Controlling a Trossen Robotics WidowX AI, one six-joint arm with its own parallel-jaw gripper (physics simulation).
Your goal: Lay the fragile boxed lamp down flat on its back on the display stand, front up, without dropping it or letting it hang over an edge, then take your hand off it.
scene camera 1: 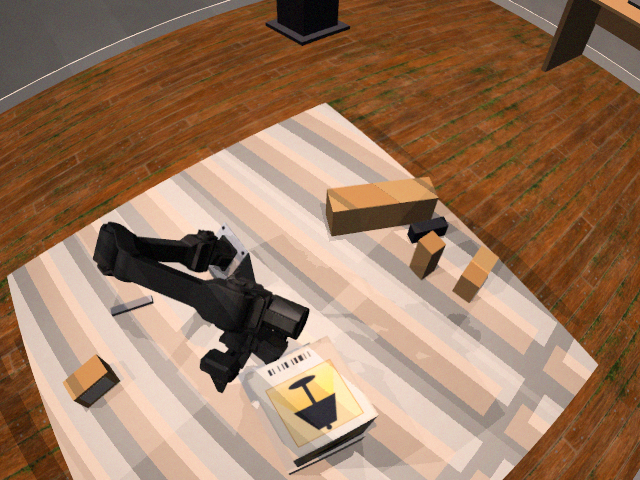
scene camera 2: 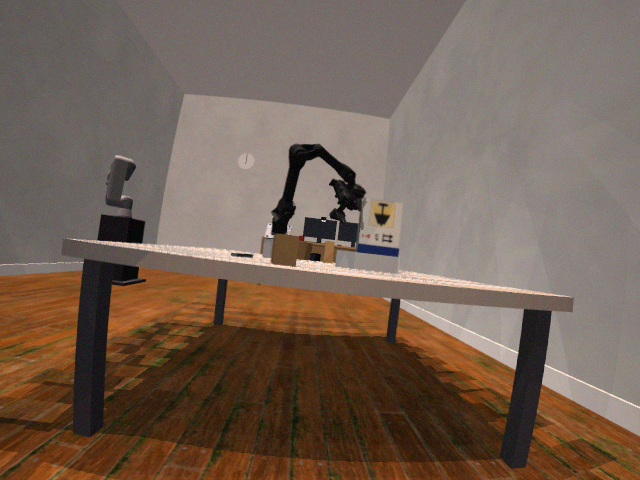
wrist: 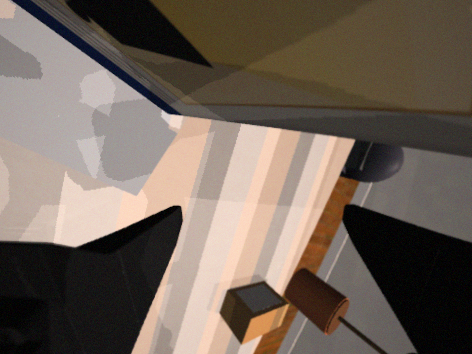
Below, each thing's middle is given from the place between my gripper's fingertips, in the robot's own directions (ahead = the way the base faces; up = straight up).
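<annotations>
I find the low stand [scene camera 1: 285, 458] 160 mm below my hand, and it is also 90 mm to the left of my hand and 100 mm ahead of it.
</annotations>
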